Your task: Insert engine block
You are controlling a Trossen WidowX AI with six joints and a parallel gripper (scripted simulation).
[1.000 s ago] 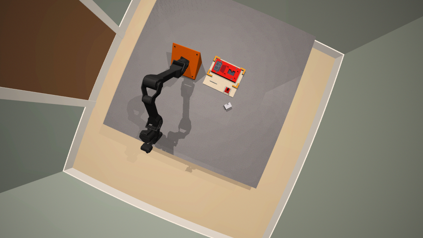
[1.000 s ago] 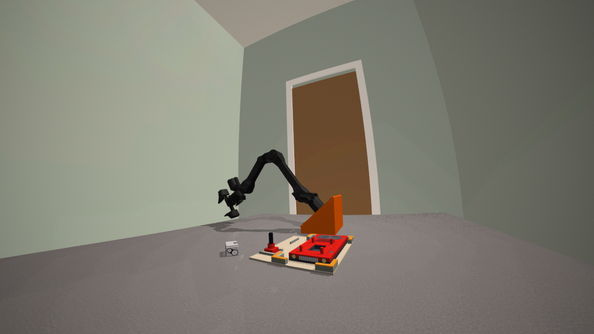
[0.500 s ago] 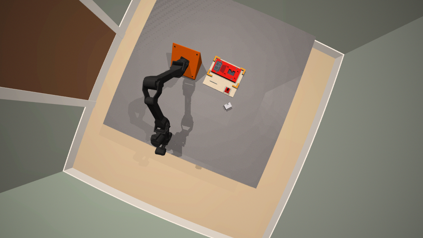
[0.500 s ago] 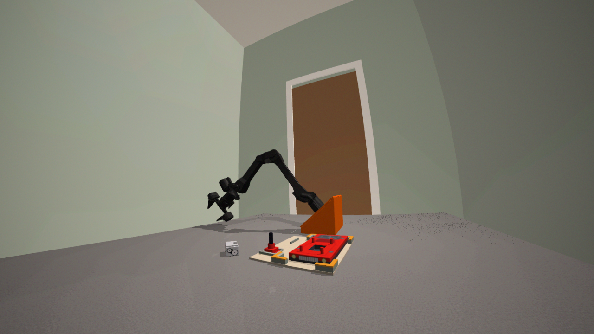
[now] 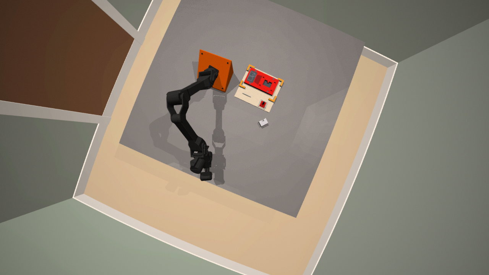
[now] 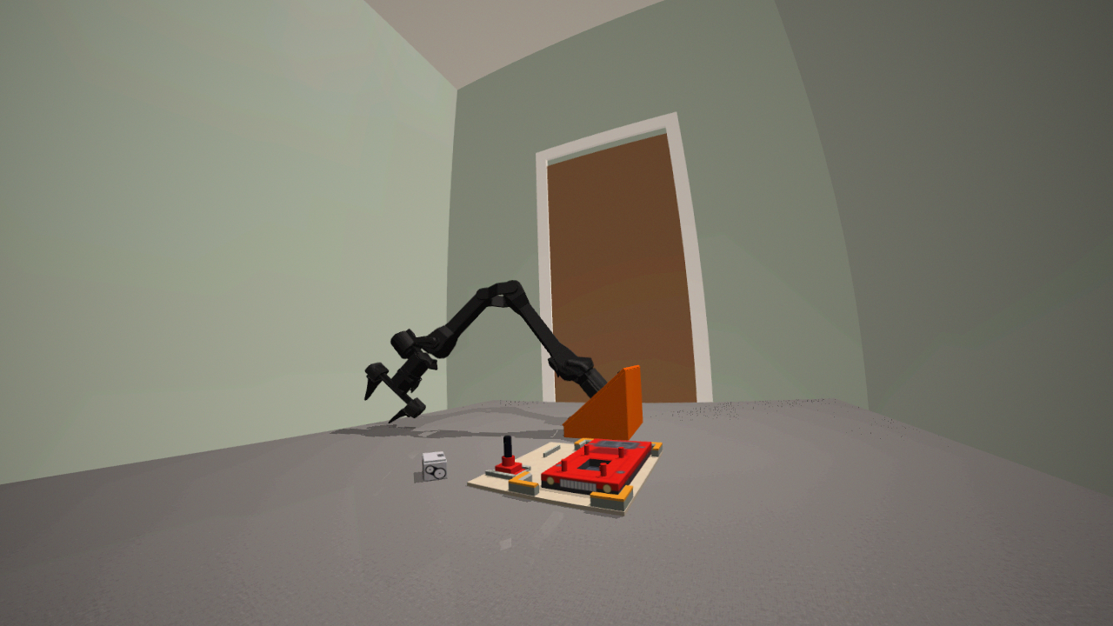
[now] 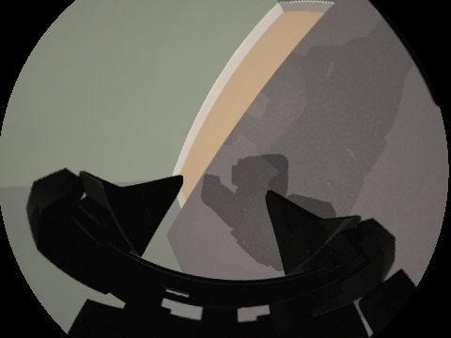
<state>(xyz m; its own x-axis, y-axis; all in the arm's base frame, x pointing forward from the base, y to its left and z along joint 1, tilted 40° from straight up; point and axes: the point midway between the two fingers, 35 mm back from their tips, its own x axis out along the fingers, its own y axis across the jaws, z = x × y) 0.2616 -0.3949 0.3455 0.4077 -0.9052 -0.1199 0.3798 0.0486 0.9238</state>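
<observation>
The engine block is 14 cm ahead of my gripper tip, 45 cm to the left of it and 3 cm below it.
</observation>
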